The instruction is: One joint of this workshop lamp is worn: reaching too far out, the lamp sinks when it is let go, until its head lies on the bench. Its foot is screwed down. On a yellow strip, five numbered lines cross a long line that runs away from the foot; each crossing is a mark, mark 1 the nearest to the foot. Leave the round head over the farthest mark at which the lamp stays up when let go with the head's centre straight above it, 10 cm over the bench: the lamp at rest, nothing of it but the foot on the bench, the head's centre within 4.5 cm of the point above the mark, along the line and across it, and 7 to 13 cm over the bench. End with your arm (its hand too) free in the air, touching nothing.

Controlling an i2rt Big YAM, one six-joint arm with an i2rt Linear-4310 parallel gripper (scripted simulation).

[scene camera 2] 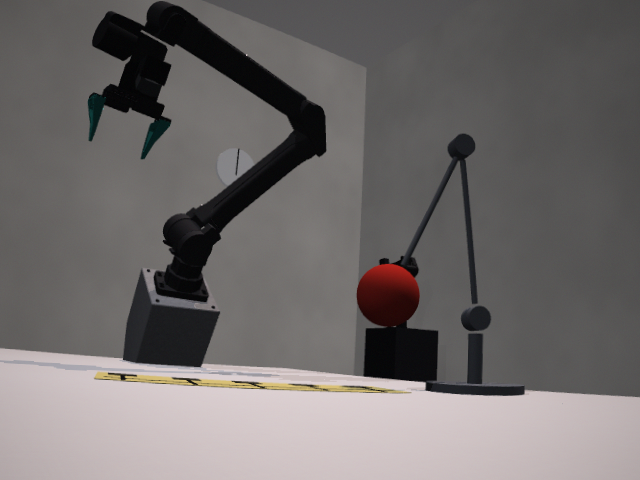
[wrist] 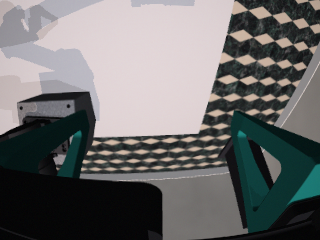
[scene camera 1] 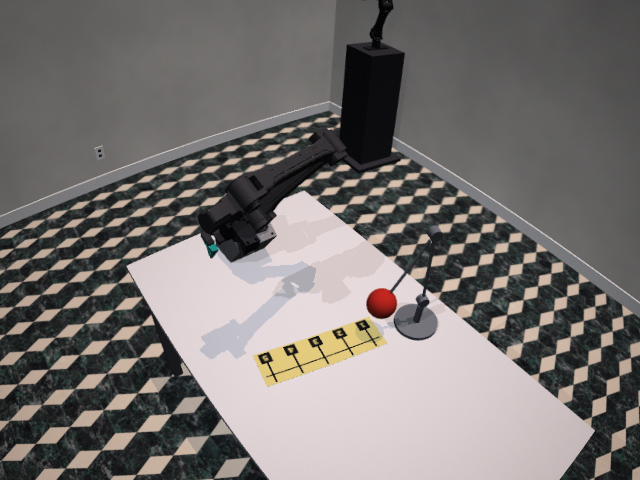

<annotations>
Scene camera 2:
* my gripper: 116,150
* round lamp foot: 475,386
</annotations>
